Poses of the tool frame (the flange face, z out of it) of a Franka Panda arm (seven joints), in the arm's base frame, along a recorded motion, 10 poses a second.
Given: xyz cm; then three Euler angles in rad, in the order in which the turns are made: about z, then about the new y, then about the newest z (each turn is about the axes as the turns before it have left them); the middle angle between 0 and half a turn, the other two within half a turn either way.
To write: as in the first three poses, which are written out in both.
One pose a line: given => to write
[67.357 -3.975 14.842 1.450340 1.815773 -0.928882] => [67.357 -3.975 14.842 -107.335 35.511 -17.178]
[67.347 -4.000 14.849 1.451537 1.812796 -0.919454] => [67.347 -4.000 14.849 -107.243 36.057 -17.186]
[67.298 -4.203 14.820 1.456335 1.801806 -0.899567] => [67.298 -4.203 14.820 -106.719 37.260 -16.865]
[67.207 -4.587 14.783 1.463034 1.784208 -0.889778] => [67.207 -4.587 14.783 -105.586 37.974 -15.913]
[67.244 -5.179 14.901 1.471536 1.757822 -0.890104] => [67.244 -5.179 14.901 -103.685 38.196 -14.250]
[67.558 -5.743 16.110 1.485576 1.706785 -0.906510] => [67.558 -5.743 16.110 -99.859 37.648 -10.942]
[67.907 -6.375 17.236 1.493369 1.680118 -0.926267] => [67.907 -6.375 17.236 -97.818 36.672 -9.124]
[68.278 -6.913 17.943 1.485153 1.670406 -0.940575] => [68.278 -6.913 17.943 -97.052 35.902 -9.056]
